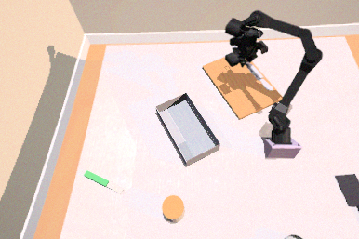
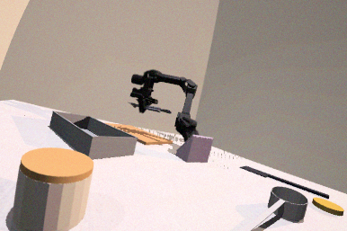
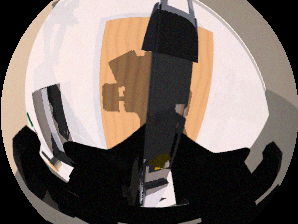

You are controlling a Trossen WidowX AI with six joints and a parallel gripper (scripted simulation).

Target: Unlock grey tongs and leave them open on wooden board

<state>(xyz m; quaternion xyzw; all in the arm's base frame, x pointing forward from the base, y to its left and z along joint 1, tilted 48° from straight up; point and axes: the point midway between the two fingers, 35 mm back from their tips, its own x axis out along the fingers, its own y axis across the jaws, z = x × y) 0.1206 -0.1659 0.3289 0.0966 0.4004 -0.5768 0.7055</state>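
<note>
My gripper tip is 12 cm above the wooden board. From my gripper tip the other things lie so: green-handled tool: 59 cm ahead, 51 cm to the left, 12 cm below; then black knife: 60 cm to the left, 37 cm behind, 12 cm below; then roasting tin: 27 cm to the left, 27 cm ahead, 10 cm below.
</note>
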